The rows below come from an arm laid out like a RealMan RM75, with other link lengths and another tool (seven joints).
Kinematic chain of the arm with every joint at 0, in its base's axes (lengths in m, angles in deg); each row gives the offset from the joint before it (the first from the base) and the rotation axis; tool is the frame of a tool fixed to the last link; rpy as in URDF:
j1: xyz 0 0 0.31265 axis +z
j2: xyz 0 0 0 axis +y
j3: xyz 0 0 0.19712 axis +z
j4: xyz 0 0 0 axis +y
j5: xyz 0 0 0.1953 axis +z
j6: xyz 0 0 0 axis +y
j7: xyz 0 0 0.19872 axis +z
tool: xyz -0.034 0.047 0.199 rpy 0 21.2 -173.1
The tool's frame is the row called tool.
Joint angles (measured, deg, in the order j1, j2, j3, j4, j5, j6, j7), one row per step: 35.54, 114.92, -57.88, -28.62, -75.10, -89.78, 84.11; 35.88, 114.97, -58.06, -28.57, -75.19, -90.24, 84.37; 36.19, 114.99, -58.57, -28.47, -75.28, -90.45, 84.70; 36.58, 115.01, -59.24, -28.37, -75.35, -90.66, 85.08; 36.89, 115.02, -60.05, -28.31, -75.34, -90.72, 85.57; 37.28, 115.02, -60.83, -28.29, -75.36, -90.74, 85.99; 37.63, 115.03, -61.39, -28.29, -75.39, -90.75, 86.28
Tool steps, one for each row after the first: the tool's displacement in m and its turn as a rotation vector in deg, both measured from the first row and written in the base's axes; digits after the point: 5 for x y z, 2 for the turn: -0.00335, -0.00440, -0.00091, -0.64, 0.15, 0.61; -0.00543, -0.00857, -0.00400, -1.47, 0.03, 1.04; -0.00795, -0.01359, -0.00778, -2.45, -0.16, 1.58; -0.00973, -0.01794, -0.01190, -3.47, -0.40, 1.94; -0.01178, -0.02222, -0.01601, -4.38, -0.71, 2.40; -0.01364, -0.02552, -0.01904, -5.03, -0.96, 2.81
